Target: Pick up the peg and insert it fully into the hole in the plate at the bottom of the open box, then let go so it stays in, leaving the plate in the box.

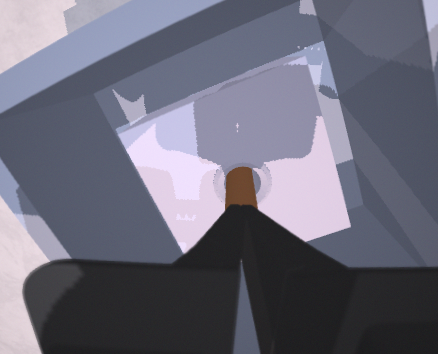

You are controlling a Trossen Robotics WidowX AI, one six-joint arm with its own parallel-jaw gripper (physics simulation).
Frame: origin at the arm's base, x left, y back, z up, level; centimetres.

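Seen in the pictures: gripper, fingertip midpoint: [239,215].
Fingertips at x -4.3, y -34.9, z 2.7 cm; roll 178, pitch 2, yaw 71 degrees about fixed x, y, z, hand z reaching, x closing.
Observation:
Pixels of each thing's top centre, then the offset from my fingertips to it. "spot": a spot on its surface instead. Level surfaces: height alone.
- brown peg at its top centre: [244,218] dz +0.0, dx +0.2, dy +0.1 cm
- round hole at a spot on its surface: [257,182] spot: dz -3.9, dx +0.6, dy +1.0 cm
- pale plate at its top centre: [242,186] dz -2.7, dx +0.0, dy +0.3 cm
- blue-grey open box at a spot on its surface: [55,175] spot: dz -0.9, dx -3.4, dy -7.1 cm
- long rim at a spot on its surface: [75,47] spot: dz +1.0, dx -7.3, dy -3.0 cm
- pale mottled surface at its surface level: dz -8.7 cm
The brown peg [241,187] is held at the tips of my black gripper [239,215], which is shut on it. The peg's far end reaches over the round hole [257,182] in the plate and covers much of it; the hole's pale rim shows on both sides of the peg. Whether the peg's end is inside the hole or above it, I cannot tell. The pale plate [315,200] lies on the bottom of the blue-grey open box [55,175]. The gripper hides the near part of the plate and the box.
The box's walls rise around the plate: a long rim [75,47] at the upper left and a wall [390,125] at the right. A pale mottled surface [25,30] shows outside the box. Shadows fall across the plate.

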